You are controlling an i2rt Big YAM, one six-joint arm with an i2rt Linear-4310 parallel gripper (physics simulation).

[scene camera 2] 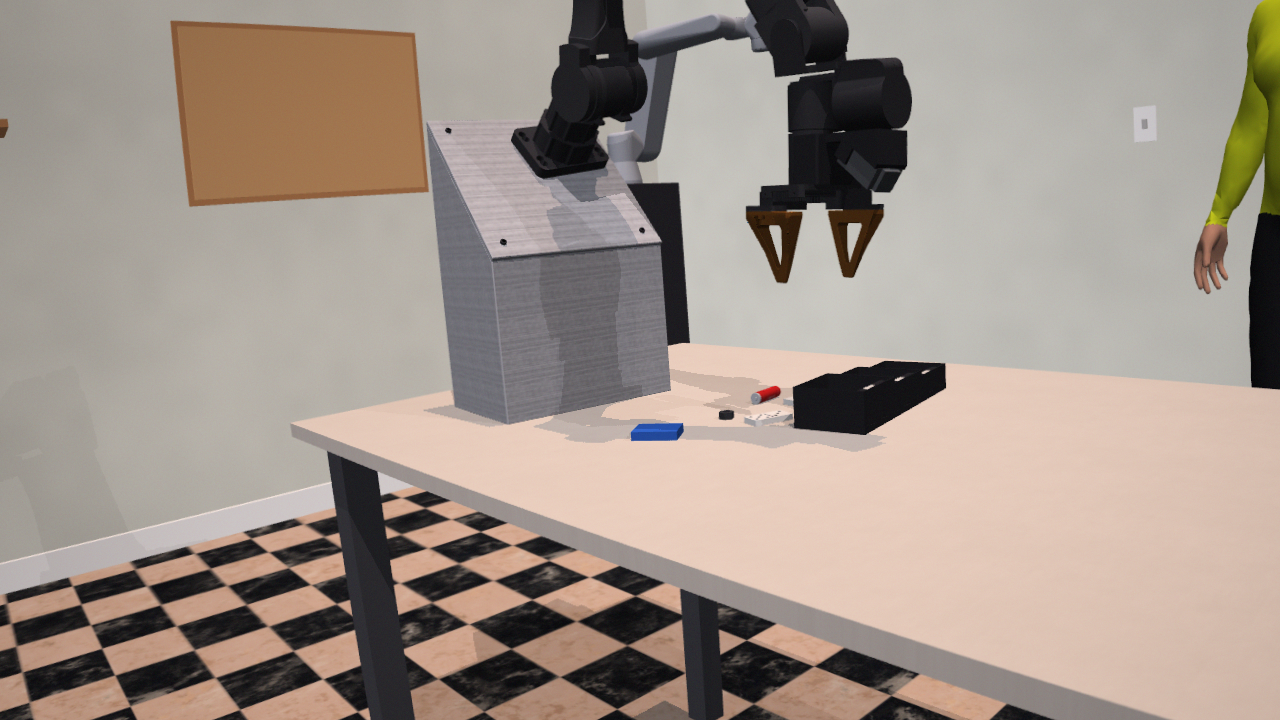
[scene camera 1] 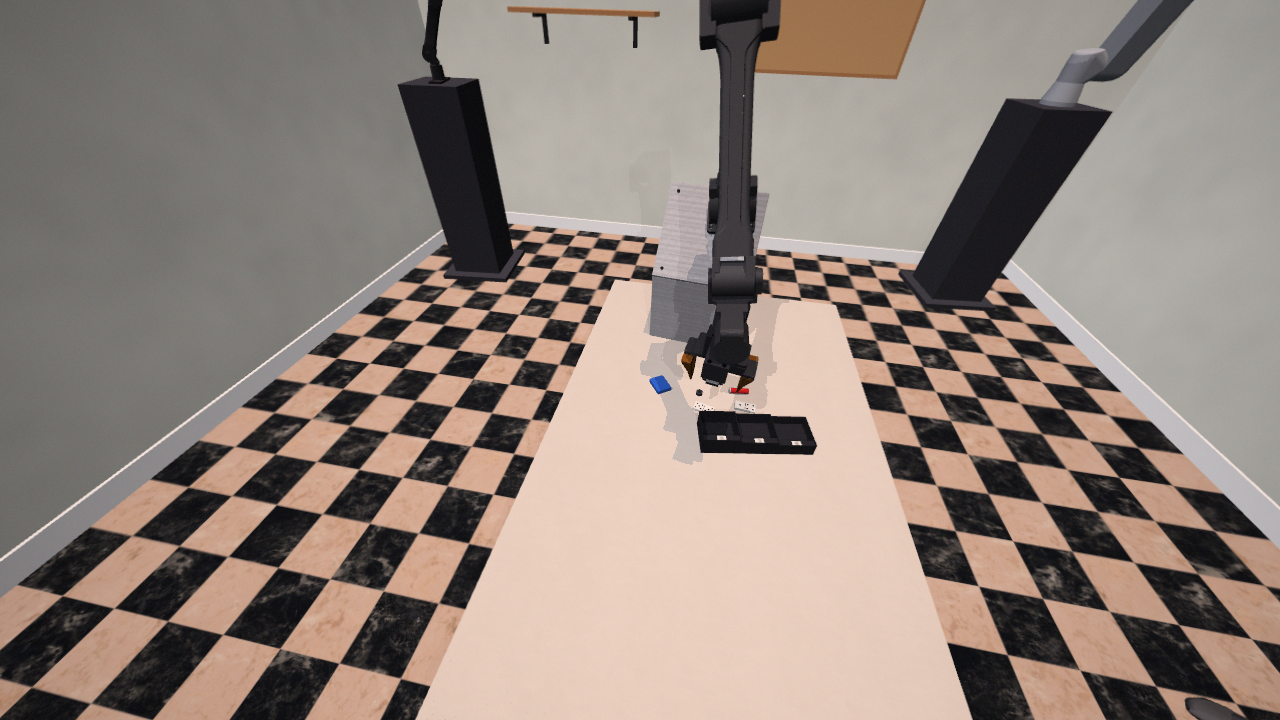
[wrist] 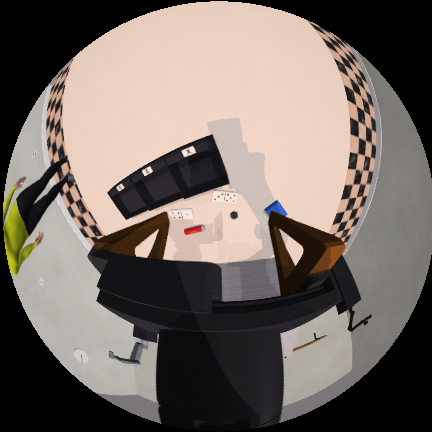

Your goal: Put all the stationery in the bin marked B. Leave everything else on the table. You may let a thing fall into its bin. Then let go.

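Places are measured from the arm's base along level axes (x ahead, y left, z up), in centimetres.
Where they show: gripper, fingertip midpoint: (scene camera 2: 816, 280) (wrist: 218, 216); arm's base, link origin: (scene camera 2: 558, 152).
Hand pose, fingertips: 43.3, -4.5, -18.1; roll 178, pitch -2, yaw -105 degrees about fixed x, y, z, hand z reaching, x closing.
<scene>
Things, the pixels of their top centre, and the offset from my fingertips, as dx, dy, dz. "spot": a spot on its surface instead.
- blue block, top centre: (scene camera 2: 657, 427) (wrist: 276, 212) (scene camera 1: 660, 383) -14.5, -10.9, -15.1
- red cylinder, top centre: (scene camera 2: 765, 389) (wrist: 193, 231) (scene camera 1: 739, 388) -13.9, +9.3, -14.7
- black bin row, surface spot: (scene camera 2: 832, 407) spot: +2.1, -1.3, -13.4
- end bin, surface spot: (wrist: 131, 202) spot: -1.9, +21.0, -15.4
- small black nut, top centre: (scene camera 2: 726, 411) (wrist: 233, 216) (scene camera 1: 699, 391) -12.6, -0.7, -15.2
My gripper (scene camera 1: 716, 383) (scene camera 2: 815, 278) (wrist: 218, 216) is open and empty, high above the table with its fingers pointing down. A blue block (scene camera 1: 660, 384) (scene camera 2: 657, 432) (wrist: 275, 209) lies flat, apart from the other pieces; in the wrist view it is just beyond the right fingertip. A red cylinder (scene camera 1: 744, 391) (scene camera 2: 767, 394) (wrist: 193, 230) with a silvery end lies on its side, between the fingers in the wrist view but far below. The black bin row (scene camera 2: 832, 407) has three compartments. The end bin (wrist: 131, 202), at the left in the wrist view, has a small label that looks like B.
Two white dominoes (wrist: 224, 196) (wrist: 181, 214) lie close beside the bin row. A small black nut (scene camera 1: 699, 392) (scene camera 2: 725, 414) (wrist: 234, 215) lies between the blue block and the red cylinder. The other two bins carry labels E and X. The grey arm pedestal (scene camera 2: 581, 331) stands at the table's end.
</scene>
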